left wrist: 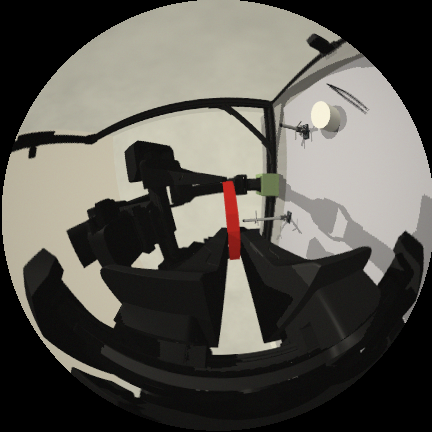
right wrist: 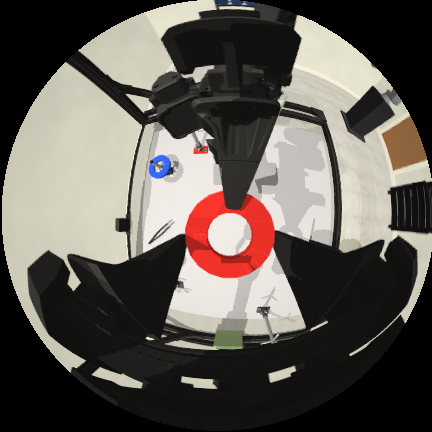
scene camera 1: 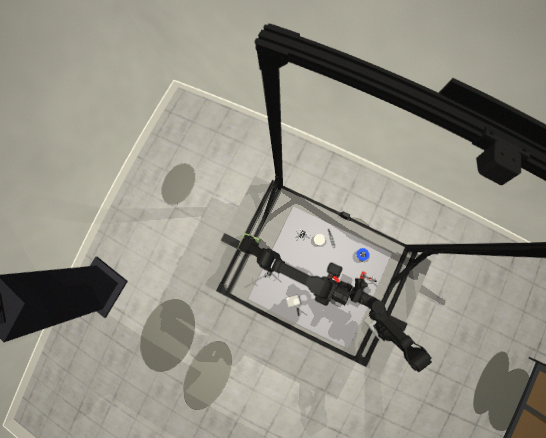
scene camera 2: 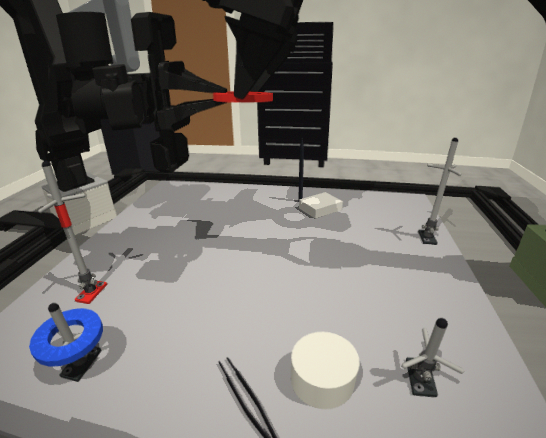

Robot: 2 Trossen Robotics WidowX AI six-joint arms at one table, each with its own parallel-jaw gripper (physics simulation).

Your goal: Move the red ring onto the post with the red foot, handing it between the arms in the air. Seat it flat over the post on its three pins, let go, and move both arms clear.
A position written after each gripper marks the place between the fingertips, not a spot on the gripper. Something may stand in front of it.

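A red ring [right wrist: 262, 230] and [left wrist: 231, 213] is visible, as are a blue ring [scene camera 2: 45, 354] and a white block [scene camera 2: 319, 205]. The blue ring is out of frame in the left wrist view; the left wrist view does not show the block, hidden by the left gripper. The left gripper [scene camera 2: 226, 95], [left wrist: 232, 232] and [right wrist: 232, 209] is visible, and so is the right gripper [scene camera 2: 244, 97], [left wrist: 231, 218] and [right wrist: 229, 237].
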